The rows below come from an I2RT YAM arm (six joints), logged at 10 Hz.
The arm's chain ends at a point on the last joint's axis. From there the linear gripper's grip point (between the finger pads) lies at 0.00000 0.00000 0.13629 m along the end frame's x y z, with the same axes.
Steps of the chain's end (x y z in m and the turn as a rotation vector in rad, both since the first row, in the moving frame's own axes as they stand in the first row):
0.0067 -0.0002 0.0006 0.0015 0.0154 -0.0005
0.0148 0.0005 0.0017 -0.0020 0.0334 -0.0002
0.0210 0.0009 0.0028 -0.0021 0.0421 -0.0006
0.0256 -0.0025 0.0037 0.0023 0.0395 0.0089
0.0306 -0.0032 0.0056 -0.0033 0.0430 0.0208
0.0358 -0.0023 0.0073 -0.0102 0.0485 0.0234
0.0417 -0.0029 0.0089 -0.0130 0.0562 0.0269
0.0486 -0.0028 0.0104 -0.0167 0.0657 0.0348
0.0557 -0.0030 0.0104 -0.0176 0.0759 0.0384
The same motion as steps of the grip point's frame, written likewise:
0.0088 -0.0004 0.0006 0.0015 0.0154 -0.0005
0.0194 0.0008 0.0016 -0.0020 0.0334 -0.0002
0.0267 0.0012 0.0027 -0.0021 0.0421 -0.0006
0.0310 -0.0028 0.0036 0.0023 0.0395 0.0089
0.0365 -0.0027 0.0055 -0.0033 0.0430 0.0208
0.0424 -0.0008 0.0071 -0.0102 0.0485 0.0234
0.0493 -0.0010 0.0087 -0.0130 0.0562 0.0269
0.0575 -0.0004 0.0101 -0.0167 0.0657 0.0348
0.0660 -0.0004 0.0100 -0.0176 0.0759 0.0384

